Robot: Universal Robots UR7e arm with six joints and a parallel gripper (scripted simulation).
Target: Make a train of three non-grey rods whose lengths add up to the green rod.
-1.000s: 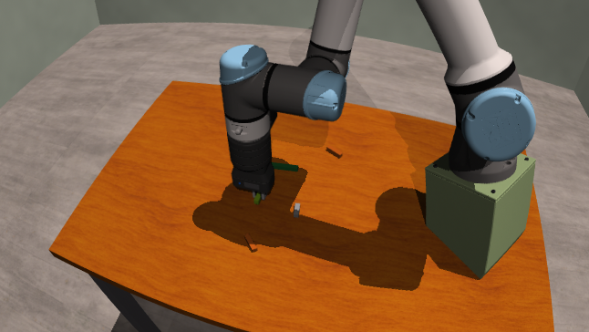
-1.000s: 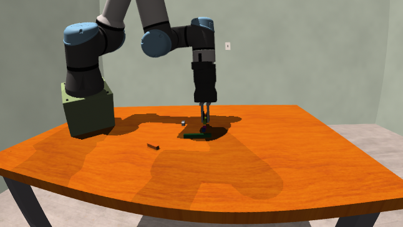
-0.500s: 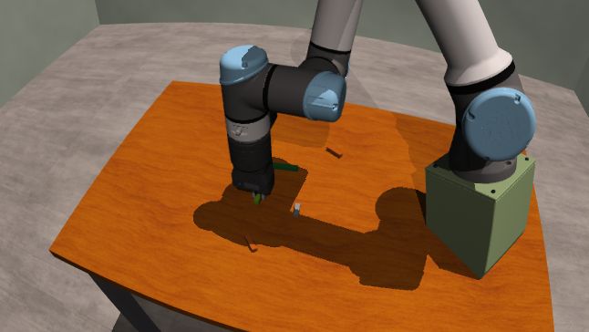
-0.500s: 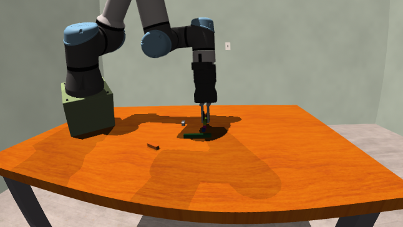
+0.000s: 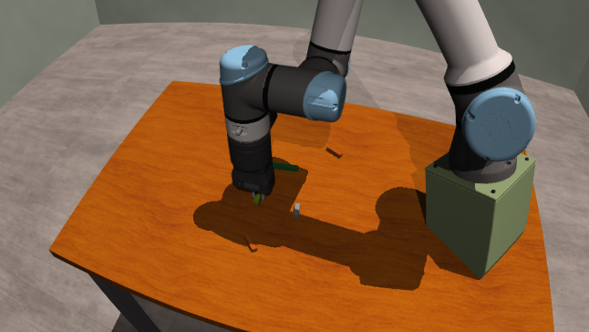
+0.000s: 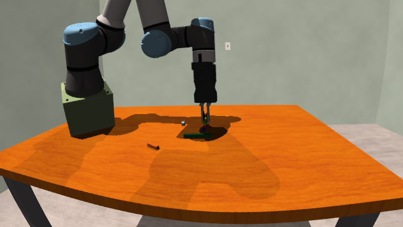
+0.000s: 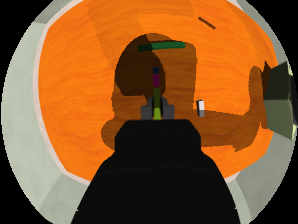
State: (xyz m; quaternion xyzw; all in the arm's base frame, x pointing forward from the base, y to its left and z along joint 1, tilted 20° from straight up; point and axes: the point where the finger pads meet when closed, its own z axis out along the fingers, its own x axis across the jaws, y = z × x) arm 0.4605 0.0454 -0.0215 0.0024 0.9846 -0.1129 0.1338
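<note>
My hand is 10 mm above the lime rod. From my hand the other things lie so: magenta rod: 40 mm to the right, 30 mm below; blue rod: 50 mm to the right, 30 mm below; grey rod: 80 mm behind, 10 mm to the left, 30 mm below.
</note>
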